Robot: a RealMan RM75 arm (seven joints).
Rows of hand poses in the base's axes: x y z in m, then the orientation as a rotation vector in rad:
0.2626 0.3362 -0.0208 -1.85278 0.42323 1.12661
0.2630 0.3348 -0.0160 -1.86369 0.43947 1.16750
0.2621 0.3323 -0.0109 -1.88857 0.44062 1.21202
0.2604 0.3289 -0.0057 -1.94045 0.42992 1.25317
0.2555 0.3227 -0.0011 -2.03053 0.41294 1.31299
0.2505 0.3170 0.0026 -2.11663 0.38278 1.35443
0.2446 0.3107 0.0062 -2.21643 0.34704 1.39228
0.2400 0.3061 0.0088 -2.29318 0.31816 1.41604
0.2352 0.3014 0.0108 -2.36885 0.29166 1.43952
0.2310 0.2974 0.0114 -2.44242 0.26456 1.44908
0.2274 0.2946 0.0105 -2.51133 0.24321 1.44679
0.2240 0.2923 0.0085 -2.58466 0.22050 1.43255
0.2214 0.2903 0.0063 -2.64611 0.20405 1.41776
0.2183 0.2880 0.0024 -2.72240 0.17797 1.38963
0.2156 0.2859 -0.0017 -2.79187 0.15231 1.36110
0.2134 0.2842 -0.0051 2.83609 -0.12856 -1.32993
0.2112 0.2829 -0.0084 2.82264 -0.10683 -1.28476
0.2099 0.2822 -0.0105 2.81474 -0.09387 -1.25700
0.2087 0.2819 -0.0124 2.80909 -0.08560 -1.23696
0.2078 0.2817 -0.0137 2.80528 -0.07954 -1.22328
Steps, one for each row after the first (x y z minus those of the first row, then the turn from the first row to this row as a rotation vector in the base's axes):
0.0004 -0.0014 0.0048 -0.02212 0.03056 0.01735
-0.0005 -0.0039 0.0099 -0.04924 0.05373 0.05046
-0.0022 -0.0073 0.0151 -0.09243 0.06288 0.09883
-0.0071 -0.0135 0.0197 -0.16706 0.07213 0.17512
-0.0121 -0.0192 0.0234 -0.23049 0.06650 0.24640
-0.0180 -0.0255 0.0270 -0.30307 0.05451 0.32345
-0.0226 -0.0301 0.0296 -0.35818 0.04250 0.38026
-0.0274 -0.0348 0.0316 -0.41396 0.03227 0.43491
-0.0316 -0.0388 0.0322 -0.46589 0.01468 0.48202
-0.0352 -0.0416 0.0313 -0.51454 -0.00636 0.51868
-0.0386 -0.0439 0.0293 -0.56484 -0.03479 0.55228
-0.0412 -0.0459 0.0271 -0.60791 -0.05860 0.57803
-0.0443 -0.0482 0.0232 -0.65858 -0.09458 0.60875
-0.0470 -0.0503 0.0191 -0.70449 -0.12842 0.63680
-0.0492 -0.0520 0.0157 -0.74096 -0.15713 0.65985
-0.0514 -0.0533 0.0124 -0.77041 -0.17882 0.67968
-0.0527 -0.0540 0.0103 -0.78816 -0.19253 0.69131
-0.0539 -0.0543 0.0084 -0.80112 -0.20229 0.69901
-0.0548 -0.0545 0.0071 -0.80978 -0.20917 0.70443

